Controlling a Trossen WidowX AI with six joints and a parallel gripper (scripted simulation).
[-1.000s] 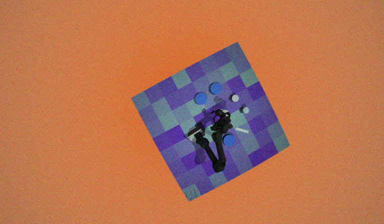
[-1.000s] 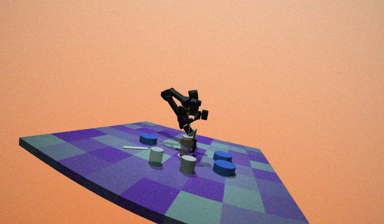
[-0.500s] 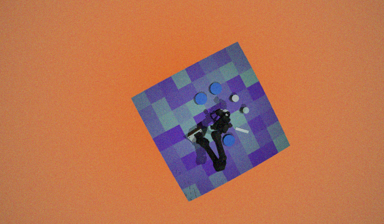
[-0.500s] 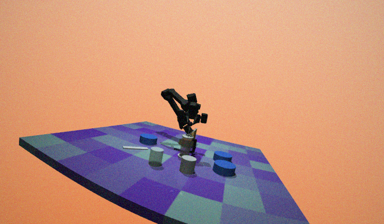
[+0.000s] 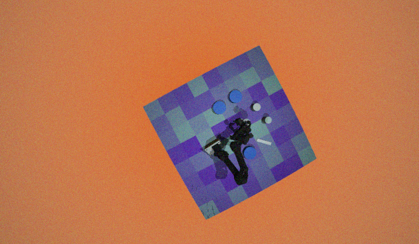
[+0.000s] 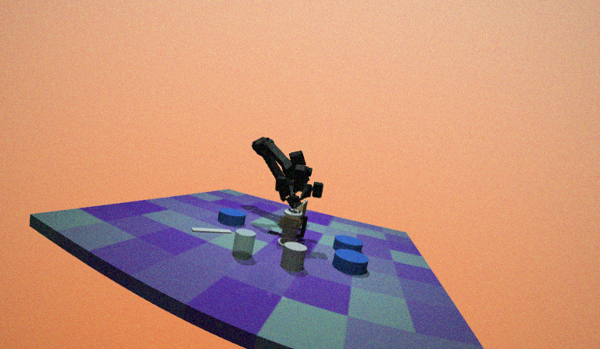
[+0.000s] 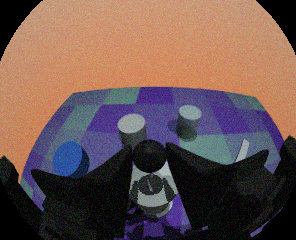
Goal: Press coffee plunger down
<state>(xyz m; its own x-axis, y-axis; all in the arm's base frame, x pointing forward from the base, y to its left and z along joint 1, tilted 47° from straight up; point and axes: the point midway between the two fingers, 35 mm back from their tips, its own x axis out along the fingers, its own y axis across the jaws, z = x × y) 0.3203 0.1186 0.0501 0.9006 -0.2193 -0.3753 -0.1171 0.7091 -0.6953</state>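
The coffee press lies 90 mm below my gripper tip, 30 mm behind it and 10 mm to the left of it.
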